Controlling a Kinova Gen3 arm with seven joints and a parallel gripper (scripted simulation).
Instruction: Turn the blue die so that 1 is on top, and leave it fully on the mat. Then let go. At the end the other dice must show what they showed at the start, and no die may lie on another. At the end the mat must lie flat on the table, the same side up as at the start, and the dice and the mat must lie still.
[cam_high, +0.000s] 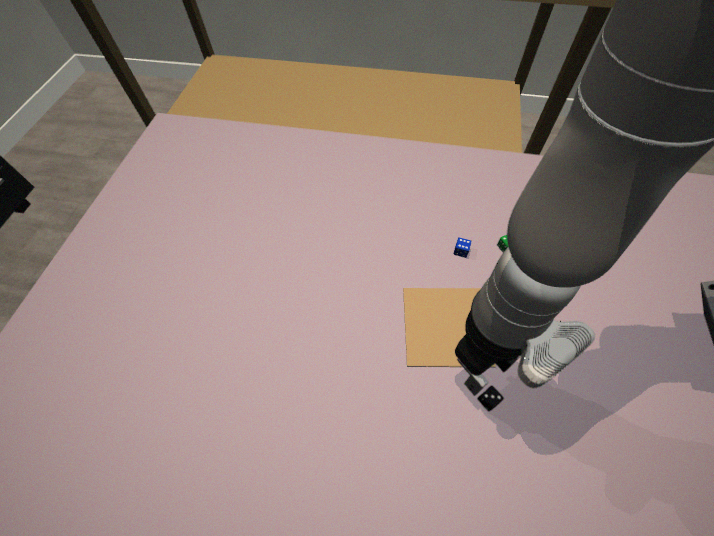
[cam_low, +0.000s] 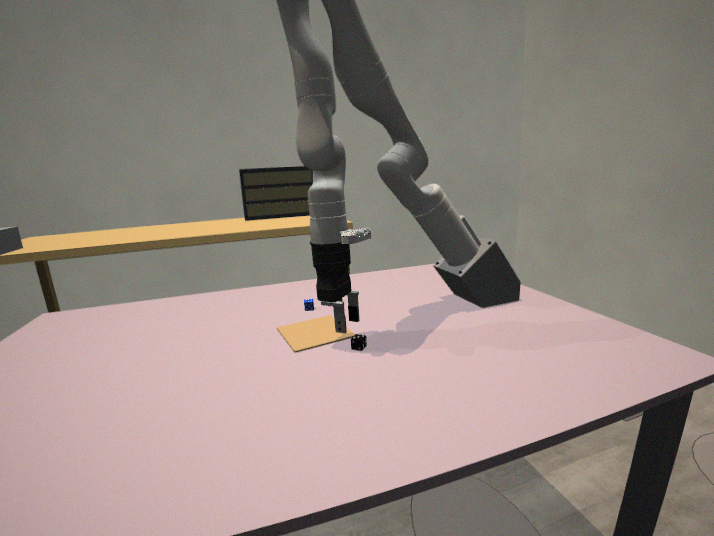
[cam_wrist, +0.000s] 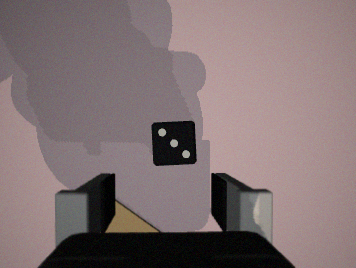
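My hand is 5 cm above the black die, 2 cm to the right of it and 1 cm past it. Round my hand: blue die 25 cm to the right, 5 cm below, 2 cm ahead; tan mat 9 cm to the right, 6 cm below, 5 cm ahead; green die 26 cm to the right, 6 cm behind, 5 cm below.
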